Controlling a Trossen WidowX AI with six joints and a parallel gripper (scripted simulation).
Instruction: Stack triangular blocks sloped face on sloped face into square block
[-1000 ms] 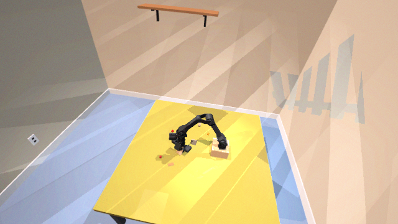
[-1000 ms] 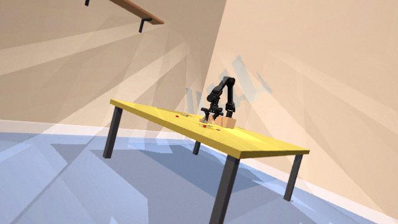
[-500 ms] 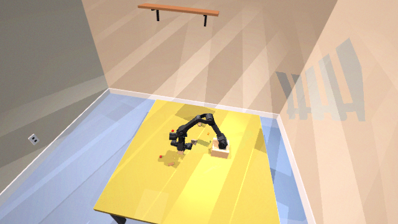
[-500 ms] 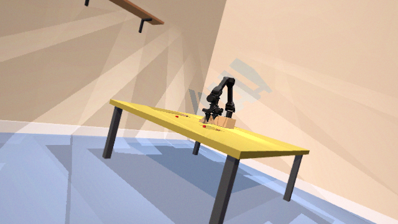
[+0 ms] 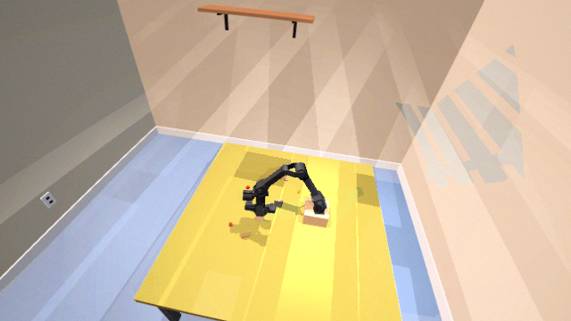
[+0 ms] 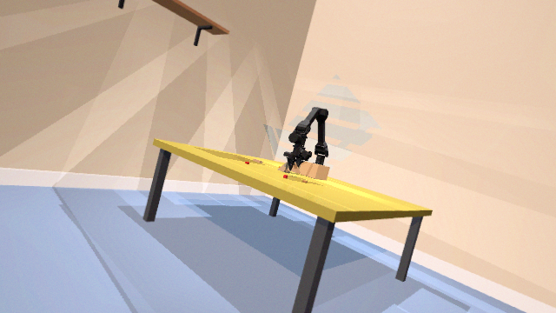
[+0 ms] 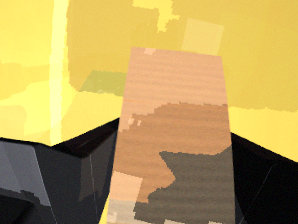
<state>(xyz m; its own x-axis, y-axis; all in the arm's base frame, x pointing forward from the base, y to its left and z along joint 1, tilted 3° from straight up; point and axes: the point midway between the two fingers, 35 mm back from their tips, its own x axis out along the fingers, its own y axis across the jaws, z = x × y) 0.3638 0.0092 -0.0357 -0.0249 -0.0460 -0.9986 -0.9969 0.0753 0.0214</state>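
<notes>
The block lies 1 cm to the right of my gripper tip and 1 cm above it.
</notes>
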